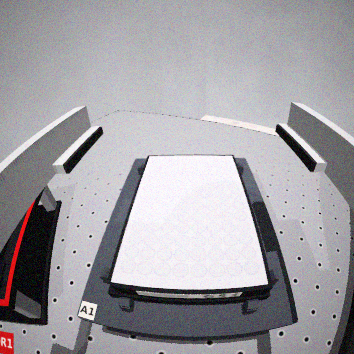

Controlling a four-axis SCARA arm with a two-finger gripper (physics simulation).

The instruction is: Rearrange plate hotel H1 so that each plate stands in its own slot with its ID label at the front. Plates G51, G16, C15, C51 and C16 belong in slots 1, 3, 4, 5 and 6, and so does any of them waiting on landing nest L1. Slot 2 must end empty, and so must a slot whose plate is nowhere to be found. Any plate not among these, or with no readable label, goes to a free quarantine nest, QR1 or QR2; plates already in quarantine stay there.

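Frame: origin at the arm's base, x ahead, y left, z up, level; metres.
Where they show: gripper, fingertip midpoint: [188,111].
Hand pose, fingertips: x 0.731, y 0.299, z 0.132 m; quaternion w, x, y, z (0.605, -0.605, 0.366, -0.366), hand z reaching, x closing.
After its pixels a point has its place.
A white-topped plate [189,220] @(z 0.077, x 0.701, y 0.283 m) lies flat in the dark grey landing nest [187,320] @(z 0.063, x 0.652, y 0.257 m). A small A1 tag [87,311] @(z 0.063, x 0.624, y 0.303 m) is at that nest's front left corner. The plate's front label strip [190,294] @(z 0.075, x 0.662, y 0.261 m) faces the near side. It is seen at a steep angle, and its text looks like G51 but is blurred. My gripper [188,111] @(z 0.132, x 0.731, y 0.299 m) is open, with its two fingers wider apart than the plate, one to each side of it and above it, touching nothing. The hotel H1 does not show.
At the left edge is part of the black quarantine nest with a red border [14,260] @(z 0.063, x 0.602, y 0.379 m), with a red sign [6,342] @(z 0.013, x 0.522, y 0.368 m) reading R1, partly cut off. A dark object is cut off at the right edge. A pale strip [240,125] @(z 0.015, x 1.032, y 0.325 m) lies at the back on the perforated deck [300,240] @(z 0.013, x 0.772, y 0.188 m).
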